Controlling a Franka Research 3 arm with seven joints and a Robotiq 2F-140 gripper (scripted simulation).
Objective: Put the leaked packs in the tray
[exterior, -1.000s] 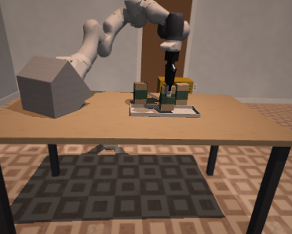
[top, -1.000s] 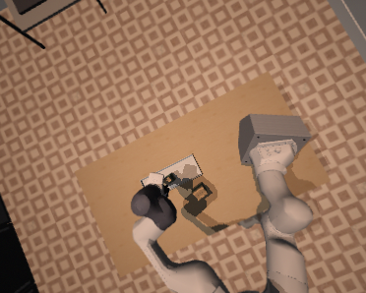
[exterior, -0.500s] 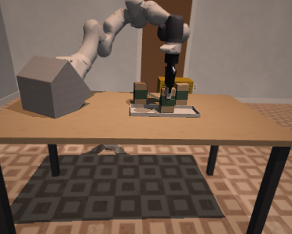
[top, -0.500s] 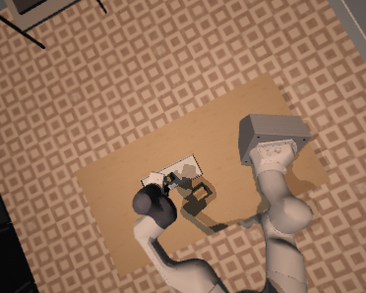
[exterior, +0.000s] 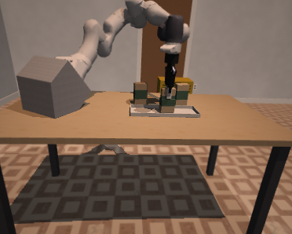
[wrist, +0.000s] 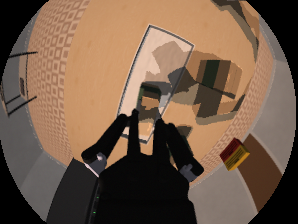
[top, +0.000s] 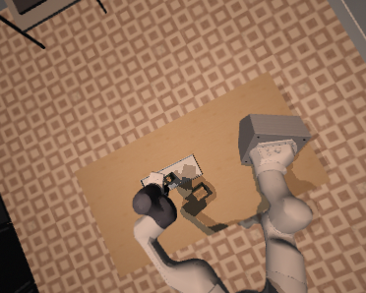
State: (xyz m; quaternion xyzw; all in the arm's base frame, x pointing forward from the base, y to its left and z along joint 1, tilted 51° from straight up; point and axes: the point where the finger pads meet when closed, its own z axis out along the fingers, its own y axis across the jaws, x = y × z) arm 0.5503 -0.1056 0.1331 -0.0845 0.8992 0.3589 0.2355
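Now: hand 2 cm past the white tray and 12 cm above it.
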